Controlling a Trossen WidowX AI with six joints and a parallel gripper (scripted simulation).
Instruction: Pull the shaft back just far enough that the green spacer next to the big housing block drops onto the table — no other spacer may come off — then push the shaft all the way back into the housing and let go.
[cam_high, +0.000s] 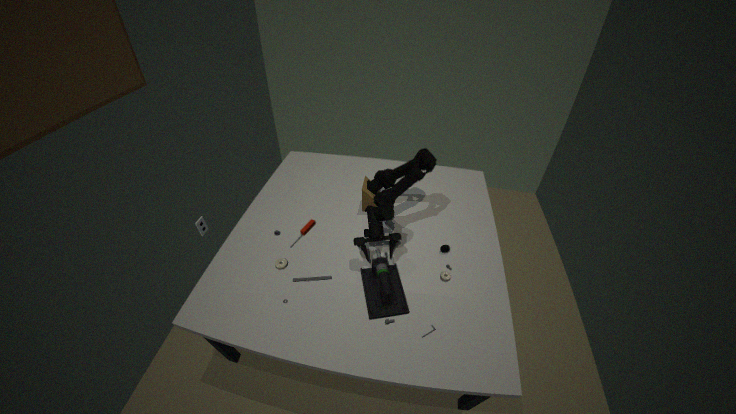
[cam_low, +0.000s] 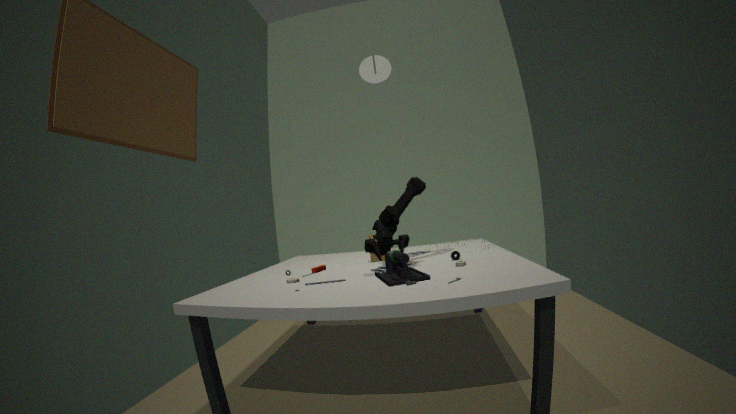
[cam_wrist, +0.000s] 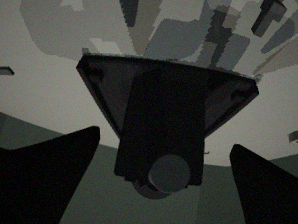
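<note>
Right now the shaft is 30 mm ahead of my gripper tip and 20 mm above it. Round my gripper tip: red-handled screwdriver: 180 mm behind, 360 mm to the right, 50 mm below; then black ring: 100 mm behind, 290 mm to the left, 40 mm below; then grey bar: 70 mm ahead, 270 mm to the right, 60 mm below.
</note>
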